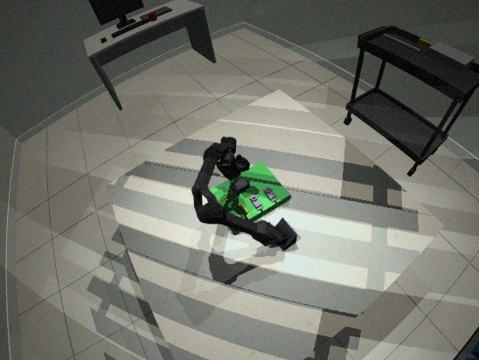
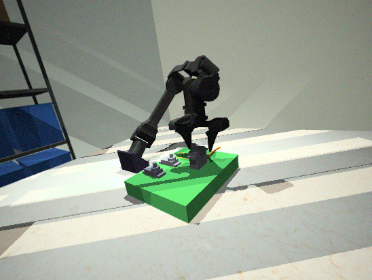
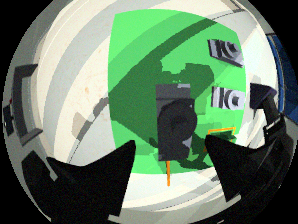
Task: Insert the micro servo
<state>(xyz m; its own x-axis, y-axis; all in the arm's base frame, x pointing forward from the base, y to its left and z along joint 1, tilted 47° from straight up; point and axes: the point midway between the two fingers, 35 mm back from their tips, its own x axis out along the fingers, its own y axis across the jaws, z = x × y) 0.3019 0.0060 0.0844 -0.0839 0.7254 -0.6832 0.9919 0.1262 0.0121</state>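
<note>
The green deck lies 7 cm below my gripper tip, 4 cm to the right of it and 1 cm ahead of it.
</note>
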